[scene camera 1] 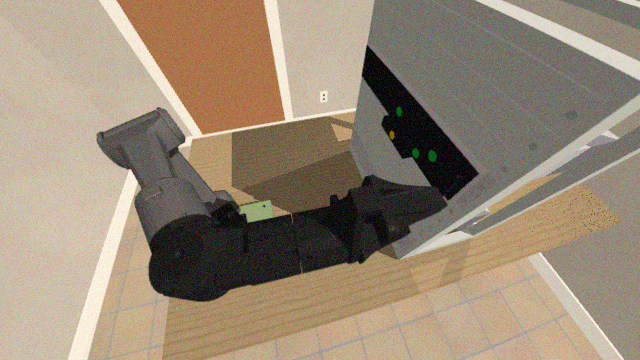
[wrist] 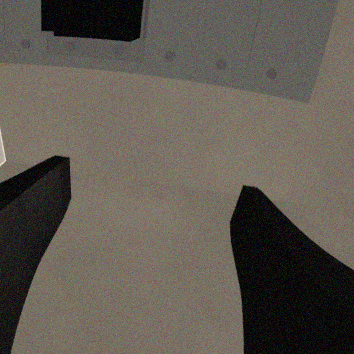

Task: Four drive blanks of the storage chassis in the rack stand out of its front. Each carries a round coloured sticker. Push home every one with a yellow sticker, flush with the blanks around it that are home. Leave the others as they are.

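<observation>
The storage chassis shows as a black band in the grey rack front. In the scene view, one yellow sticker sits on a dark blank whose edge juts over the lower grey panel. One green sticker is above it; two more, a green sticker and another green sticker, are lower right. The black blanks' outlines merge, so their depths are hard to tell. My gripper is open and empty. In the scene view it overlaps the rack's lower near corner, below the stickers.
The grey rack stands at the right on a wooden surface. A green plate is partly hidden behind my arm. A brown door and a wall with an outlet are at the back.
</observation>
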